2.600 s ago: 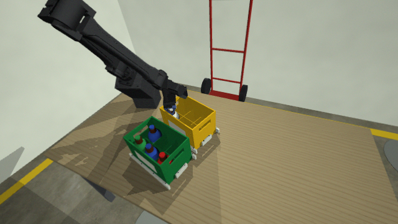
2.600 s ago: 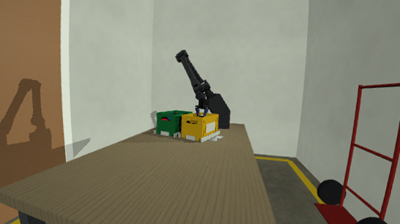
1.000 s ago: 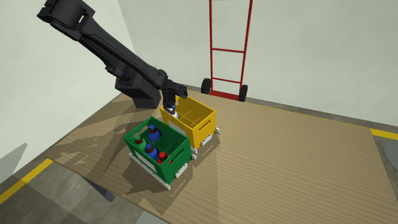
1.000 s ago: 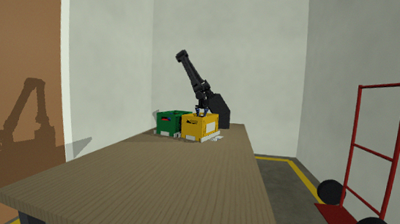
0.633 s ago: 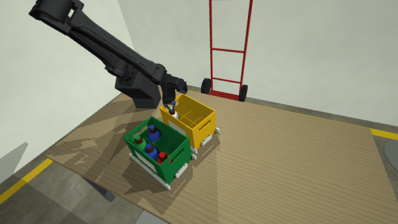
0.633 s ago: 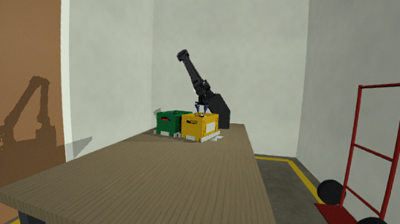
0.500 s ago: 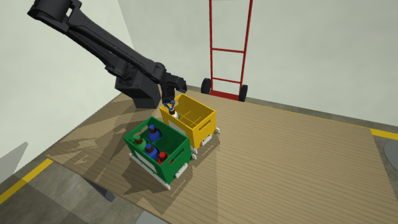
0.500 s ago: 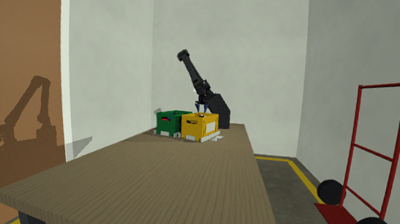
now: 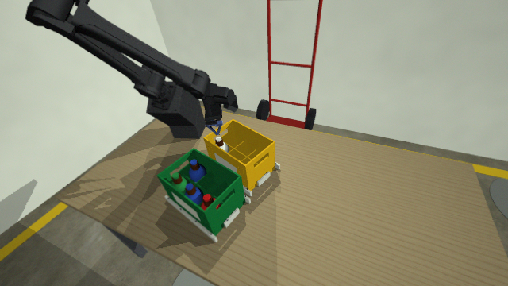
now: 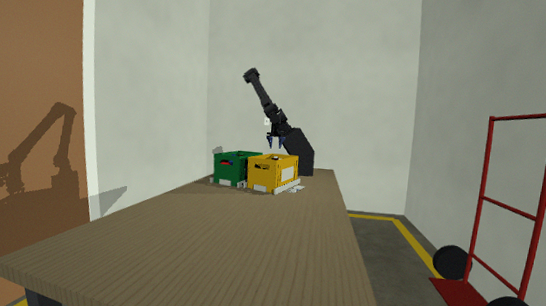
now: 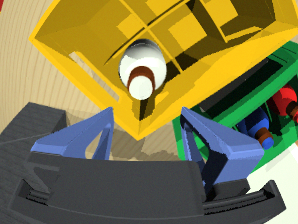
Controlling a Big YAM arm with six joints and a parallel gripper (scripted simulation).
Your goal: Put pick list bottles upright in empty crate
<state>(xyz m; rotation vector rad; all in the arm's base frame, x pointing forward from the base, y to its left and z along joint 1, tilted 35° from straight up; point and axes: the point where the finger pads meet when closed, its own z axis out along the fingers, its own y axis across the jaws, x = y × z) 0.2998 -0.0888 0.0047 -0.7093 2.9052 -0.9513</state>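
My hand is 22 cm to the left of the green crate, 14 cm above it and 2 cm short of it. Round my hand: white-labelled bottle: 14 cm below, 1 cm behind; green-label bottle: 24 cm to the right, 14 cm below, 8 cm behind; yellow crate: 14 cm below, 9 cm ahead.
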